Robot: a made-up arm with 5 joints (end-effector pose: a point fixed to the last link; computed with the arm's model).
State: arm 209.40 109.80 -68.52 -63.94 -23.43
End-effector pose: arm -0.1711 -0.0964 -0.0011 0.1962 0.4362 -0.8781 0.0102
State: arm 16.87 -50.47 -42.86 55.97 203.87
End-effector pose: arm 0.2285 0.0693 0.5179 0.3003 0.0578 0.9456 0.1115
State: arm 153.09 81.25 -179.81 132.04 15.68
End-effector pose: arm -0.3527 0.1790 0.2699 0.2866 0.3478 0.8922 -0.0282
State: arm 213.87 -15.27 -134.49 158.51 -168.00
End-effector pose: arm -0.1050 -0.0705 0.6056 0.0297 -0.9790 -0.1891 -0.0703
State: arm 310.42 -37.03 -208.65 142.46 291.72
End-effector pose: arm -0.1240 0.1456 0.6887 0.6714 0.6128 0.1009 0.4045
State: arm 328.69 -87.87 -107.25 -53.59 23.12
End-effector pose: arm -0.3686 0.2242 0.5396 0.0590 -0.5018 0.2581 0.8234
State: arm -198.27 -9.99 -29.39 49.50 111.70
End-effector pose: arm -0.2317 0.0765 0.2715 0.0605 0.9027 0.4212 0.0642
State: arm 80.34 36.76 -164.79 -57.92 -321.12
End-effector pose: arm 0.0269 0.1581 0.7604 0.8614 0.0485 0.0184 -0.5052
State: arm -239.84 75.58 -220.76 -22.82 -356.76
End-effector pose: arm -0.0979 0.1684 0.7080 0.8757 -0.0547 -0.0891 -0.4715
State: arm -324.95 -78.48 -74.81 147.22 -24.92
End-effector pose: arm -0.0081 -0.0057 0.5189 0.0047 -0.8649 -0.4991 -0.0527
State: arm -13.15 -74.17 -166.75 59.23 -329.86
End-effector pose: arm -0.4584 0.1071 0.6207 0.1477 0.0137 -0.0054 -0.9889
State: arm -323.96 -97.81 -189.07 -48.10 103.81
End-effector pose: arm -0.2698 -0.1963 0.1065 0.2035 0.8104 -0.5443 -0.0743
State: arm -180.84 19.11 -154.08 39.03 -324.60
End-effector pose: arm -0.3191 0.0047 0.8070 0.7093 -0.2082 -0.6363 0.2206
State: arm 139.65 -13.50 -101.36 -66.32 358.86
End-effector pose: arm -0.0448 0.0380 0.7938 0.9351 0.0035 0.0097 -0.3542
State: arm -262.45 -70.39 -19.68 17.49 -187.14
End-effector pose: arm -0.0257 0.1937 0.5530 0.4170 -0.6381 0.4924 0.4200
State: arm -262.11 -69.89 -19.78 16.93 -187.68
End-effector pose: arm -0.0270 0.1945 0.5534 0.4185 -0.6412 0.4870 0.4201
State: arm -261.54 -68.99 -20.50 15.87 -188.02
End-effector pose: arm -0.0290 0.1950 0.5575 0.4220 -0.6414 0.4791 0.4253
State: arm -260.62 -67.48 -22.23 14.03 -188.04
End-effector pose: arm -0.0322 0.1948 0.5676 0.4287 -0.6365 0.4674 0.4388
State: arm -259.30 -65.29 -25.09 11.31 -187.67
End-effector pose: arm -0.0365 0.1934 0.5844 0.4381 -0.6254 0.4513 0.4618
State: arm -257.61 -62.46 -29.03 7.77 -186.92
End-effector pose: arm -0.0418 0.1904 0.6069 0.4488 -0.6075 0.4309 0.4938
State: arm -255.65 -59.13 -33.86 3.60 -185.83
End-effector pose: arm -0.0475 0.1855 0.6334 0.4590 -0.5829 0.4068 0.5329
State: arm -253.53 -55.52 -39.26 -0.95 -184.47
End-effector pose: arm -0.0528 0.1786 0.6615 0.4667 -0.5527 0.3803 0.5763
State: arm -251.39 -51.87 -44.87 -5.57 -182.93
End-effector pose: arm -0.0572 0.1698 0.6888 0.4705 -0.5186 0.3528 0.6207
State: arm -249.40 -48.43 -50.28 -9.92 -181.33
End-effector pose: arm -0.0602 0.1602 0.7131 0.4701 -0.4834 0.3265 0.6624
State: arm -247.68 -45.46 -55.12 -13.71 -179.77
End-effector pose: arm -0.0618 0.1506 0.7331 0.4664 -0.4500 0.3030 0.6987
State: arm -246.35 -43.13 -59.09 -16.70 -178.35
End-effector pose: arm -0.0622 0.1420 0.7483 0.4609 -0.4213 0.2841 0.7276
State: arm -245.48 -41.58 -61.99 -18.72 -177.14
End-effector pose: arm -0.0616 0.1350 0.7589 0.4551 -0.3993 0.2710 0.7483
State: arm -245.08 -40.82 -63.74 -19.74 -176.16
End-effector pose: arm -0.0605 0.1302 0.7652 0.4503 -0.3852 0.2643 0.7609
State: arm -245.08 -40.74 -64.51 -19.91 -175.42
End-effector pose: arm -0.0591 0.1273 0.7682 0.4472 -0.3780 0.2630 0.7668
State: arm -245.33 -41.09 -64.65 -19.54 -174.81
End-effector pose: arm -0.0577 0.1256 0.7694 0.4450 -0.3753 0.2653 0.7686
